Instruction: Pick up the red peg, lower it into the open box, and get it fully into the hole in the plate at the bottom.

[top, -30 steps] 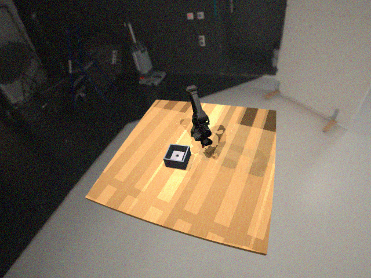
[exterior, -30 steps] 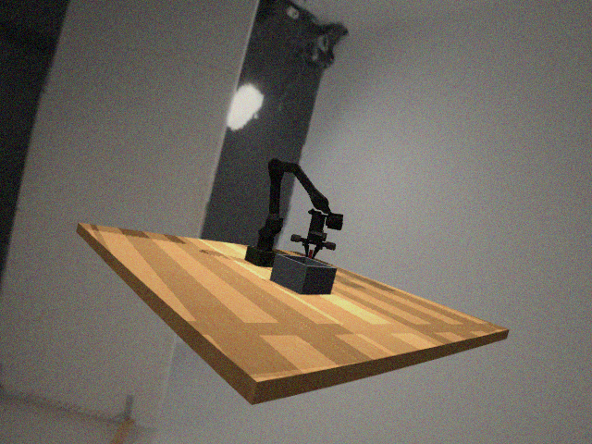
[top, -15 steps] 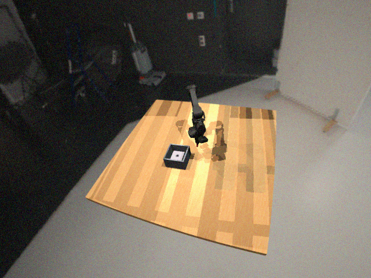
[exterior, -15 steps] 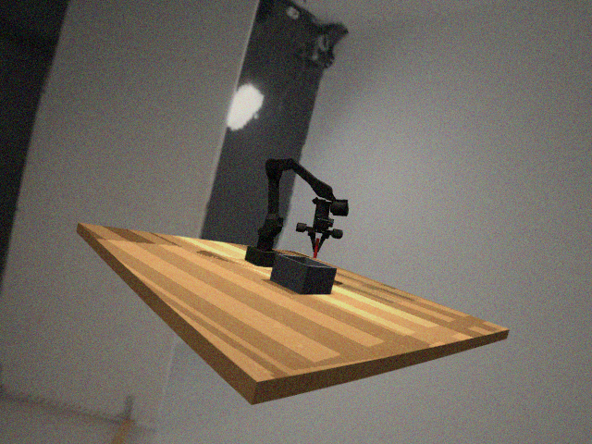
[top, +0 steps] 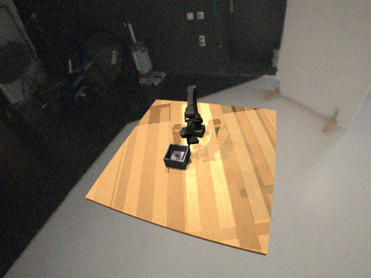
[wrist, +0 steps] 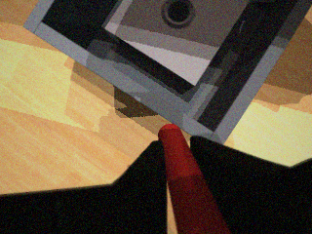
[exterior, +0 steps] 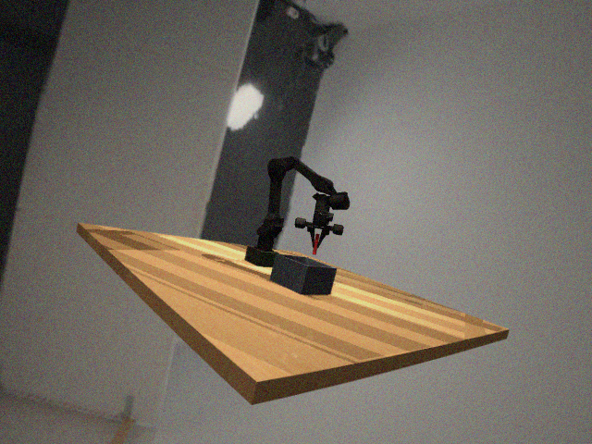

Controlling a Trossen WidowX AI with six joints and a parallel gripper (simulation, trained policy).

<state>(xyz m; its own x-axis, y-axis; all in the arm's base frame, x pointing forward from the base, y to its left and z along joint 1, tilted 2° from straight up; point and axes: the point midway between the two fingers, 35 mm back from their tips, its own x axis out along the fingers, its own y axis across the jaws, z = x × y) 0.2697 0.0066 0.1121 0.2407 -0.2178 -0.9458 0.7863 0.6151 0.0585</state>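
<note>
Right now my gripper tip is 5 cm short of the grey plate, 9 cm to the left of it and 10 cm above it. The rest, counted from my gripper tip: dark box (5 cm ahead, 9 cm to the right, 12 cm below); then red peg (1 cm behind, 1 cm to the left, 1 cm above).
</note>
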